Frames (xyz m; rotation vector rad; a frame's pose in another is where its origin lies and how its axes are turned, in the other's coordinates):
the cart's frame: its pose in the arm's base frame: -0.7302 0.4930 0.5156 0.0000 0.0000 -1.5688
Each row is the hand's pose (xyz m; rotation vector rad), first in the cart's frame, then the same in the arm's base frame.
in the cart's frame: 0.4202 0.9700 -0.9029 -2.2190 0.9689 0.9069
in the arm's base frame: 0.2406 0.0747 -0.3873 -0.8214 2.0885 0.1118
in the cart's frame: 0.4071 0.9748 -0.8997 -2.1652 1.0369 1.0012
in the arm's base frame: 0.2454 0.0878 -0.3841 -0.7326 2.0726 0.1828
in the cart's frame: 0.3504 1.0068 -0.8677 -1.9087 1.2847 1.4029
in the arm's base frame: 0.2773 0.1446 -0.3521 -0.3855 1.9626 0.4872
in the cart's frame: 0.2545 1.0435 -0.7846 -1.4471 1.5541 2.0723
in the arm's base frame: 0.3138 0.2406 -0.2690 0.0584 1.6843 1.0187
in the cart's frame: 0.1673 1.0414 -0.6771 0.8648 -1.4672 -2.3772
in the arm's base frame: 0.3115 0.3278 -0.1615 0.3497 1.3595 1.5726
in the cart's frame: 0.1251 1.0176 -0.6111 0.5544 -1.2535 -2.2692
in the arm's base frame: 0.2876 0.3699 -0.0955 0.4533 1.1758 1.9078
